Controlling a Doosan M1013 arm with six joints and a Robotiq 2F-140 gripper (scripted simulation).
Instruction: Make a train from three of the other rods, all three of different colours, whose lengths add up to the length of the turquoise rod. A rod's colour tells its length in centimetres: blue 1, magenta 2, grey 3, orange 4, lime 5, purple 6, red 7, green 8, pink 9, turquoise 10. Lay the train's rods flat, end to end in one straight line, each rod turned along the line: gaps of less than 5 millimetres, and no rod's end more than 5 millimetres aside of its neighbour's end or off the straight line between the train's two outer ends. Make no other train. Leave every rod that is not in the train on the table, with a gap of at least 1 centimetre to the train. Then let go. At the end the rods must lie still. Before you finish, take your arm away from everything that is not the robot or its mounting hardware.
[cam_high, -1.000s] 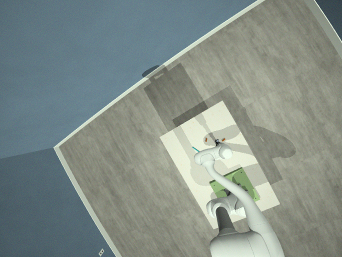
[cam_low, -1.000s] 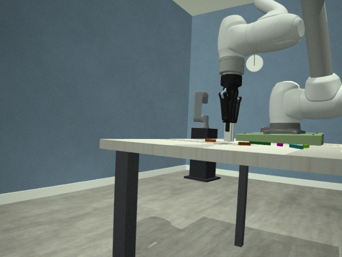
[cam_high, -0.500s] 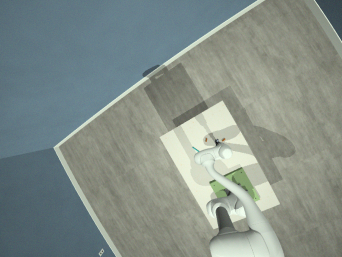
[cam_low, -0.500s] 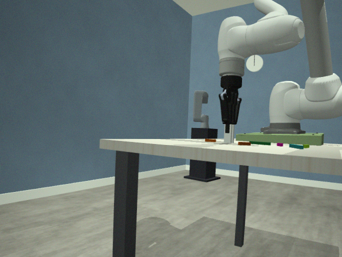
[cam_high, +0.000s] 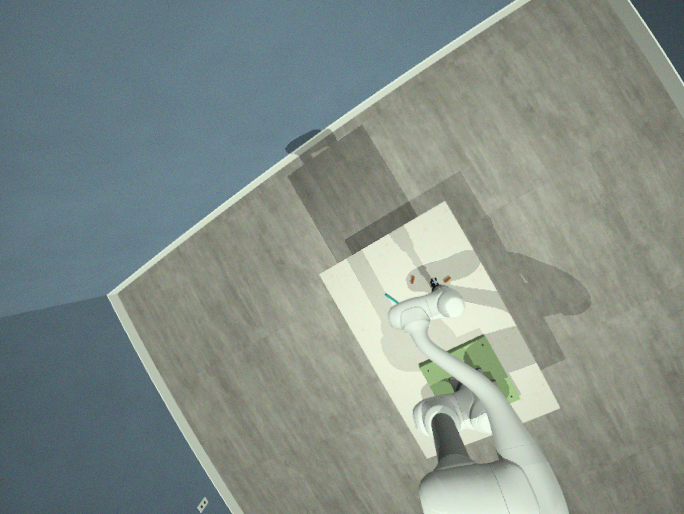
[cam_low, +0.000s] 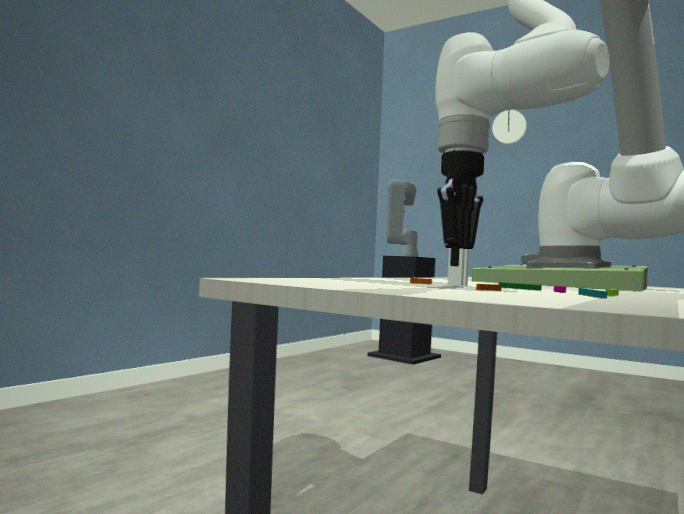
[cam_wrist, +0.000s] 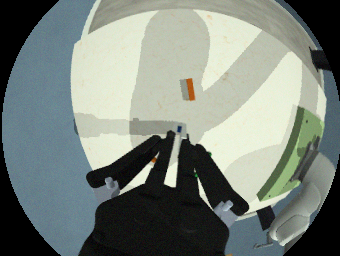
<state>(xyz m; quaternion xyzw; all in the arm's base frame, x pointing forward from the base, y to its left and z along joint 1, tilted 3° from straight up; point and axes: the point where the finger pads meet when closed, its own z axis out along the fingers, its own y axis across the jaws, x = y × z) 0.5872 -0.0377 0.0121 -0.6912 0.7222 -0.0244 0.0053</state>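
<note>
Now: hand 3 cm above the small blue rod. The rest, counted from my hand: green rod 9 cm to the left, 7 cm behind, 3 cm below; magenta rod 16 cm to the left, 6 cm behind, 3 cm below; turquoise rod 23 cm to the left, 3 cm below.
</note>
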